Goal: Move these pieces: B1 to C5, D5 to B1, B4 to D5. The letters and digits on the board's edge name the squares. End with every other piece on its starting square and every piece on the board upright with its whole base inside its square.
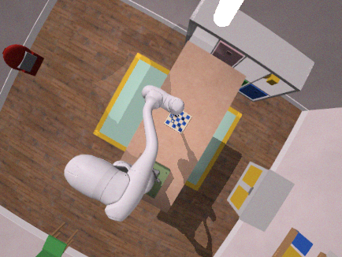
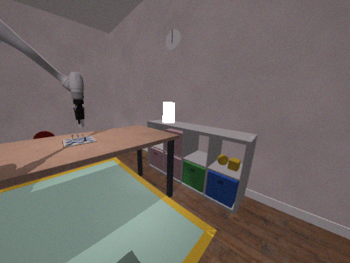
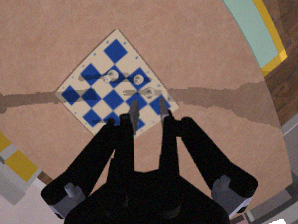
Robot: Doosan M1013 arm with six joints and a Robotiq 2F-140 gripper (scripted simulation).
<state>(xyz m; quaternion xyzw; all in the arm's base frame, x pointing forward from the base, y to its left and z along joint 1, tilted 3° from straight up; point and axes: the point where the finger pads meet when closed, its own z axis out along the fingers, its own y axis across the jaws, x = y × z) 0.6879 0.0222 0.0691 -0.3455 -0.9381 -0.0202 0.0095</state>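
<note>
My hand is 50 mm past the chessboard, 70 mm to the left of it and 130 mm above it. Round my hand: dark chess piece 20 mm behind, 120 mm to the right, 110 mm below.
</note>
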